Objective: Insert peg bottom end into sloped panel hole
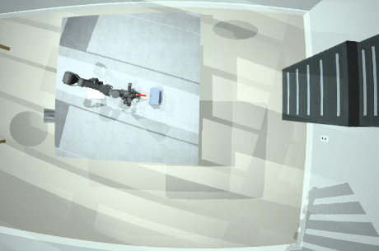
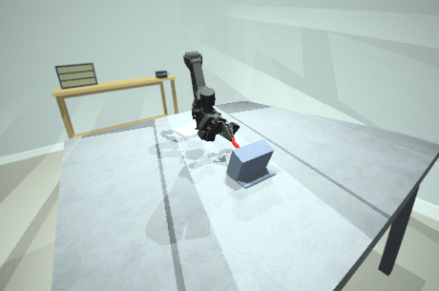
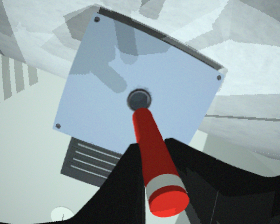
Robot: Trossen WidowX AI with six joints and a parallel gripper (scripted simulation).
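The blue-grey sloped panel is 9 cm ahead of my gripper tip and 4 cm below it. Round my gripper tip: round red peg 2 cm behind, 1 cm above.
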